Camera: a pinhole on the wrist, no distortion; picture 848 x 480 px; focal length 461.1 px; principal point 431.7 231.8 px. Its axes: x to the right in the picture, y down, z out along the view. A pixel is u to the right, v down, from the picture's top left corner.
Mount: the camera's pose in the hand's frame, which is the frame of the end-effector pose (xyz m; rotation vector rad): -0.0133 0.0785 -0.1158 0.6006 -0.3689 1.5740
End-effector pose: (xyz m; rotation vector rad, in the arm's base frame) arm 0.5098 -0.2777 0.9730 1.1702 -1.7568 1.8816
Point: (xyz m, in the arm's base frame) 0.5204 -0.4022 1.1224
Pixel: 422 64
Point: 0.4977 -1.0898 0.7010
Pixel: outside the picture
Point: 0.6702 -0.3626 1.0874
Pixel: 341 274
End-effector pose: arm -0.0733 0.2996 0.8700 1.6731 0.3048 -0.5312
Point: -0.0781 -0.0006 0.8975
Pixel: 749 266
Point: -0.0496 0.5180 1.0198
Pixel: behind the camera
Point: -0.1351 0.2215 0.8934
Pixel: 561 406
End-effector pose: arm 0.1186 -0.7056 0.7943 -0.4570 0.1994 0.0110
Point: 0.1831 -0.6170 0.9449
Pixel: 619 230
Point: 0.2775 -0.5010 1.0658
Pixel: 716 176
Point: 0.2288 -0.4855 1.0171
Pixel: 775 205
